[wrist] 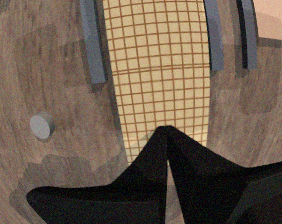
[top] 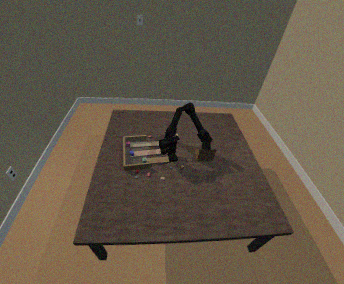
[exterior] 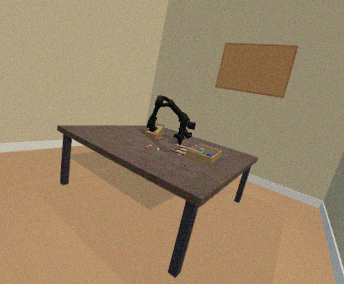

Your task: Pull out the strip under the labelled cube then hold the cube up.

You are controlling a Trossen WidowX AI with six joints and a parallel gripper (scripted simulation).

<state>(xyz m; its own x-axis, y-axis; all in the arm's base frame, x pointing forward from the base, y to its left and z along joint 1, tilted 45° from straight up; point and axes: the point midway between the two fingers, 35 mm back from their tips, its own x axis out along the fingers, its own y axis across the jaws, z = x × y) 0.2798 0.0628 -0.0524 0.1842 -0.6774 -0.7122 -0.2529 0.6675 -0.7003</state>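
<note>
Right now my gripper tip is 90 mm to the right of the grey piece and 10 mm past it.
</note>
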